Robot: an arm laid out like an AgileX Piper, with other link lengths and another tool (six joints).
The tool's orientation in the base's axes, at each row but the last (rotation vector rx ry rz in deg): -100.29, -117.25, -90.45; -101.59, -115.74, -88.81; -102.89, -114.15, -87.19; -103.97, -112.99, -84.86; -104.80, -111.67, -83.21; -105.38, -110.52, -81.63; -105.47, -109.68, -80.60; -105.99, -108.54, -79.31; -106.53, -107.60, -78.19; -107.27, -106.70, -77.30; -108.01, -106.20, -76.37; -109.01, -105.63, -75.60
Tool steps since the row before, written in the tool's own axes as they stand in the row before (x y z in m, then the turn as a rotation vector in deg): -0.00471, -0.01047, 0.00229, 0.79, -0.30, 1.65; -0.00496, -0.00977, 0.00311, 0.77, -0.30, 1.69; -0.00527, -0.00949, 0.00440, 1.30, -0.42, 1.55; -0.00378, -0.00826, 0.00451, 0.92, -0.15, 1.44; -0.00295, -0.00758, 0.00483, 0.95, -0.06, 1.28; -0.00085, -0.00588, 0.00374, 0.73, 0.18, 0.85; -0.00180, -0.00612, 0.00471, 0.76, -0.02, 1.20; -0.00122, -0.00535, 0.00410, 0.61, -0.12, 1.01; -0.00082, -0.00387, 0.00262, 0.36, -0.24, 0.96; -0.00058, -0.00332, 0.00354, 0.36, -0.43, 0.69; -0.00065, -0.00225, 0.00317, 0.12, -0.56, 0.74; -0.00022, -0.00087, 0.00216, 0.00, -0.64, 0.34
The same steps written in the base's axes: -0.00479, -0.00040, -0.01068, 0.40, 1.73, -0.54; -0.00404, -0.00002, -0.01065, 0.43, 1.74, -0.57; -0.00335, 0.00070, -0.01120, 0.09, 2.05, -0.25; -0.00315, 0.00167, -0.00949, 0.36, 1.65, -0.28; -0.00292, 0.00244, -0.00866, 0.34, 1.55, -0.12; -0.00281, 0.00297, -0.00571, 0.38, 1.06, 0.10; -0.00242, 0.00302, -0.00692, 0.38, 1.36, -0.18; -0.00234, 0.00293, -0.00573, 0.24, 1.14, -0.22; -0.00194, 0.00195, -0.00387, 0.16, 0.95, -0.42; -0.00114, 0.00266, -0.00394, -0.12, 0.81, -0.35; -0.00040, 0.00214, -0.00329, -0.17, 0.70, -0.60; 0.00026, 0.00147, -0.00180, -0.40, 0.36, -0.48
